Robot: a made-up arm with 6 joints.
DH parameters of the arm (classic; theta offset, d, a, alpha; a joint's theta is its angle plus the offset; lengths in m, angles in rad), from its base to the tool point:
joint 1: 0 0.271 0 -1.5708
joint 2: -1.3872 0 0.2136 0
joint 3: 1.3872 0 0.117 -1.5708
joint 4: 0 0.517 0 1.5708
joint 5: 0 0 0.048 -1.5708
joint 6: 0 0.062 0 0
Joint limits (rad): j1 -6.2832..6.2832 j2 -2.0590..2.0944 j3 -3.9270..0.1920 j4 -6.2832..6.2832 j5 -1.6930..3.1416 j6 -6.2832..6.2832
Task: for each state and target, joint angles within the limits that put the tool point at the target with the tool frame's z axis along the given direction. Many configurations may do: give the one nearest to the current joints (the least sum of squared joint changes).
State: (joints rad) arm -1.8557 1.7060 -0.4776 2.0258 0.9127 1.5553
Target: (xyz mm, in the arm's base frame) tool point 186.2 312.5 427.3 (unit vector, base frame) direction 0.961 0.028 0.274
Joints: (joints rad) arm -2.0320 2.0936 0.1893 1.6746 1.0217 1.5553
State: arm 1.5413 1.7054 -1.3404 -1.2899 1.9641 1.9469
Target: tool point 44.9 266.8 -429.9 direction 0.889 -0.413 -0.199
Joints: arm 1.5759 2.0066 -2.0020 -1.1317 1.3686 1.9469
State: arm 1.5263 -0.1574 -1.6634 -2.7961 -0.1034 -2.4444
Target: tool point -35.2 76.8 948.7 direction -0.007 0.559 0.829
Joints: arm 1.5047 -1.0169 -1.5679 -2.2438 -0.0562 -2.4444
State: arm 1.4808 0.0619 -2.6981 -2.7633 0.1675 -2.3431
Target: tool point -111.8 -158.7 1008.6 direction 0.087 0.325 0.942
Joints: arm 1.0276 -0.4236 -2.8975 -2.9516 -0.5178 -2.3431
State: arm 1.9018 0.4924 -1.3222 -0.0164 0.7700 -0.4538
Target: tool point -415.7 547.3 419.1 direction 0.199 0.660 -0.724
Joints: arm 2.2452 0.2480 -1.5768 -0.7501 0.9842 -0.4538
